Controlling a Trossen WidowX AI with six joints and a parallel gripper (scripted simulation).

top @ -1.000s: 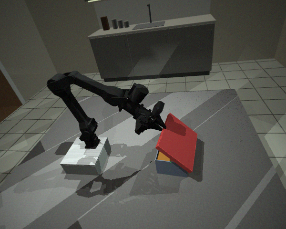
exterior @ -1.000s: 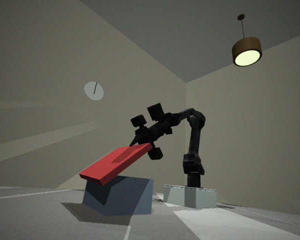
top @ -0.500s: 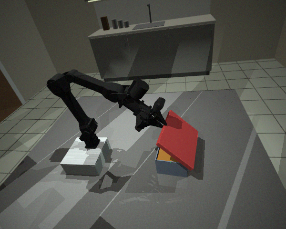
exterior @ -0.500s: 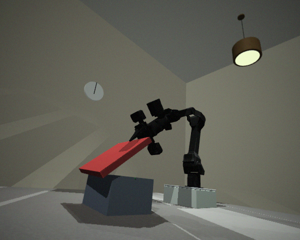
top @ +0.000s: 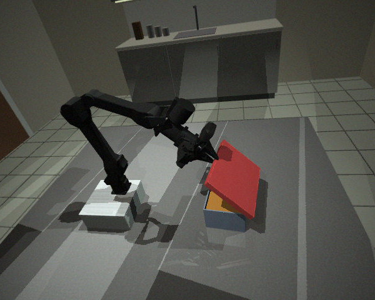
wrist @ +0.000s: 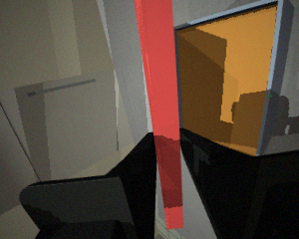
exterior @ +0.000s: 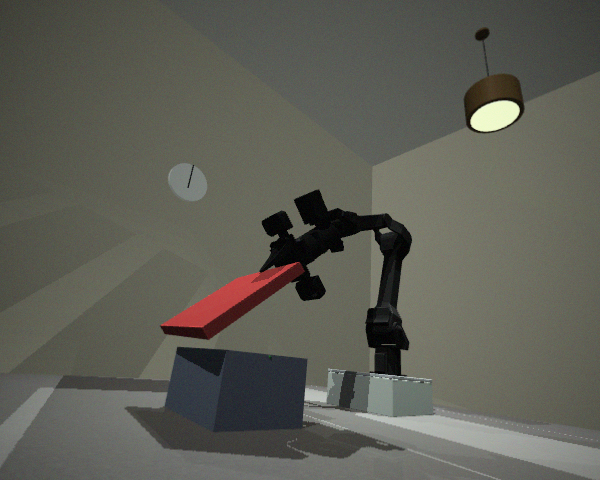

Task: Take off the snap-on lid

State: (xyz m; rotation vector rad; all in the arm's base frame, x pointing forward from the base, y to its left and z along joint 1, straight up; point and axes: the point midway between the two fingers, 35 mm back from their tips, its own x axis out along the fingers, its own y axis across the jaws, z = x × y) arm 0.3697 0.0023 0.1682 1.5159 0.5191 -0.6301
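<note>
Right now my gripper tip is 6 cm short of the red lid, 5 cm above it and 1 cm to the left of it. Also, from my gripper tip: storage box: 18 cm below, 3 cm ahead.
</note>
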